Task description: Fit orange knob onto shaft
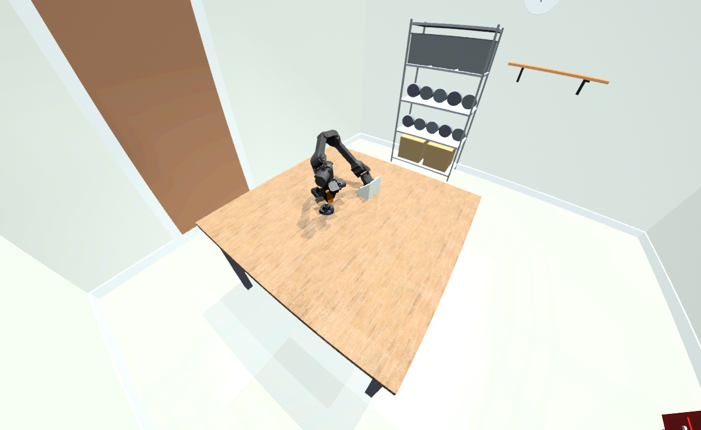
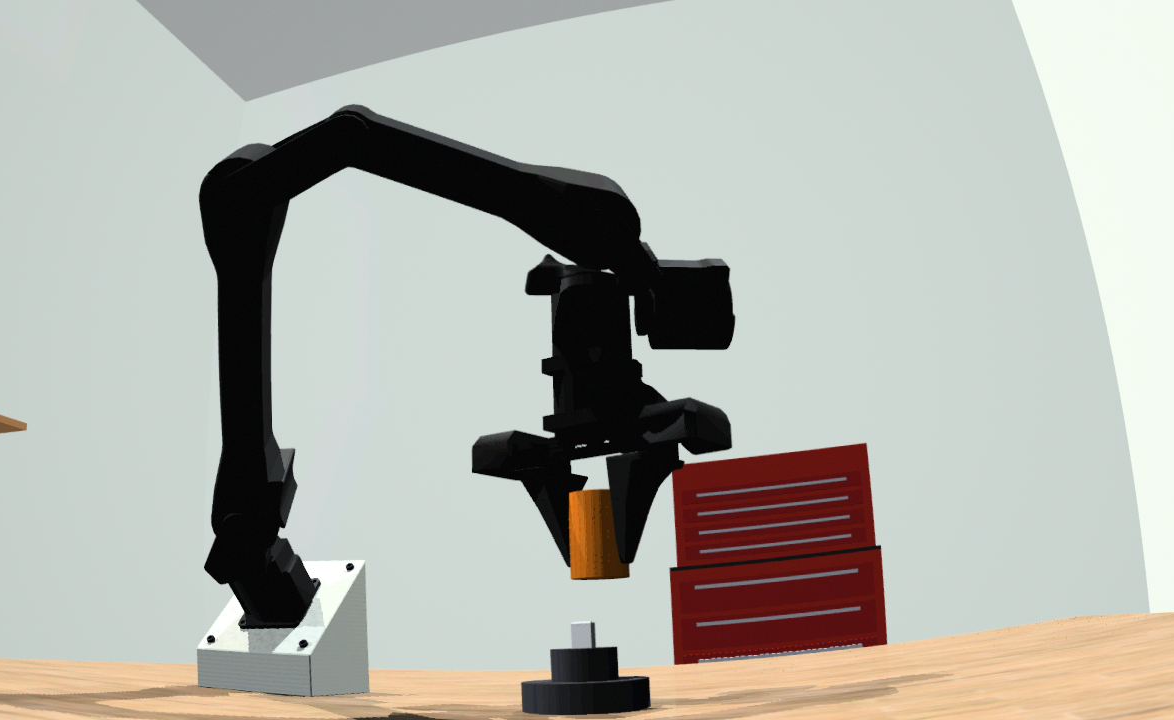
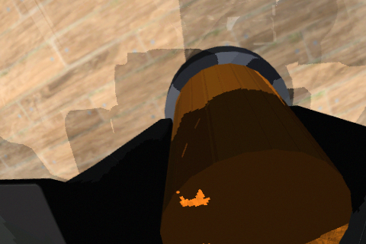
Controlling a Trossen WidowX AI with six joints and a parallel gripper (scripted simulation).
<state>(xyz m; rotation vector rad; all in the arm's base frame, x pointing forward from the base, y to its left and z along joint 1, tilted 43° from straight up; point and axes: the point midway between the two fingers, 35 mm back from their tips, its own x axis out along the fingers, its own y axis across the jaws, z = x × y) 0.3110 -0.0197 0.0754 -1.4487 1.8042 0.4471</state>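
The dark round pedestal is 7 cm below my gripper tip, 3 cm to the right of it and 1 cm behind it. Also, from my gripper tip: orange knob 3 cm above.
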